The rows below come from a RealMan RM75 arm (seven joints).
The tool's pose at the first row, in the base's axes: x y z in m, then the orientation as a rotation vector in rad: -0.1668, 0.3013, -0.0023, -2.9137, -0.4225, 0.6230
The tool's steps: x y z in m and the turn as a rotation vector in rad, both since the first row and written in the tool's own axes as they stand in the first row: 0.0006, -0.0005, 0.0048, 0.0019, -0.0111, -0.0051; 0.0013, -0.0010, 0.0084, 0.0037, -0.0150, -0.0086; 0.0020, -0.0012, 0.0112, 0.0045, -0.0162, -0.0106; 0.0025, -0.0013, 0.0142, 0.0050, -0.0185, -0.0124; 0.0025, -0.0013, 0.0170, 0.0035, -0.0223, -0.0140; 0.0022, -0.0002, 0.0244, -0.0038, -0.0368, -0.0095; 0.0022, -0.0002, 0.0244, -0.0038, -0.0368, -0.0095; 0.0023, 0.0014, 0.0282, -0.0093, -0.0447, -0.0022; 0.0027, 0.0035, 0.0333, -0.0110, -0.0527, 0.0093; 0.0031, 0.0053, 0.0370, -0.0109, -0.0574, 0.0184; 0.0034, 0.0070, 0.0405, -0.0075, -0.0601, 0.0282
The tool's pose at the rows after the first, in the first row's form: -0.1684, 0.3023, -0.0068, -2.9078, -0.4303, 0.6388; -0.1694, 0.3032, -0.0102, -2.9039, -0.4349, 0.6441; -0.1700, 0.3038, -0.0130, -2.9021, -0.4376, 0.6456; -0.1709, 0.3043, -0.0159, -2.9005, -0.4402, 0.6488; -0.1720, 0.3045, -0.0184, -2.9005, -0.4436, 0.6542; -0.1751, 0.3038, -0.0252, -2.9061, -0.4420, 0.6761; -0.1751, 0.3038, -0.0252, -2.9061, -0.4420, 0.6761; -0.1762, 0.3026, -0.0290, -2.9124, -0.4349, 0.6888; -0.1775, 0.3011, -0.0341, -2.9168, -0.4200, 0.7024; -0.1782, 0.2998, -0.0380, -2.9191, -0.4074, 0.7106; -0.1790, 0.2985, -0.0416, -2.9190, -0.3920, 0.7161
